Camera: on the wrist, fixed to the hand. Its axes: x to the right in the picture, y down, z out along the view.
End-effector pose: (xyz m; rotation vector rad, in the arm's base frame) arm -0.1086 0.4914 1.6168 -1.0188 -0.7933 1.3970
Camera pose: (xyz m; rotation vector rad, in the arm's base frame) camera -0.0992 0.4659 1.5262 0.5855 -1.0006 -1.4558
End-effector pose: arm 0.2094 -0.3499 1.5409 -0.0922 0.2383 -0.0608
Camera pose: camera 0.1895 -0.2721 1.4911 0.5522 -0.0973 3.0224
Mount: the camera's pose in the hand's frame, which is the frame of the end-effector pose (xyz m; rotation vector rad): -0.0132 0.0813 -0.0464 -0.1992 0.2347 -3.1098
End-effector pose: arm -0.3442 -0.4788 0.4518 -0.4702 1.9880 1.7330
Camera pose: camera -0.3821 -0.5131 0.5313 -1.8409 -0.4400 -0.4466
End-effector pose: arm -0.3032 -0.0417 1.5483 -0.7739 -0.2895 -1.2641
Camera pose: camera -0.2416 -0.0549 1.4778 -0.2913 0.6068 1.7881
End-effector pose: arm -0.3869 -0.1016 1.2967 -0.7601 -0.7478 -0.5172
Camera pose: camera -0.3228 -0.0844 1.2294 -0.8606 0.7737 2.4098
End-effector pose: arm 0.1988 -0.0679 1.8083 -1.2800 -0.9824 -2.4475
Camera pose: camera 0.2142 -0.1608 1.8169 -0.8147 0.7942 0.3505
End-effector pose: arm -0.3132 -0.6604 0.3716 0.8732 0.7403 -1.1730
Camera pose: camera -0.2394 -0.6015 0.3758 0.7917 -1.1409 1.5218
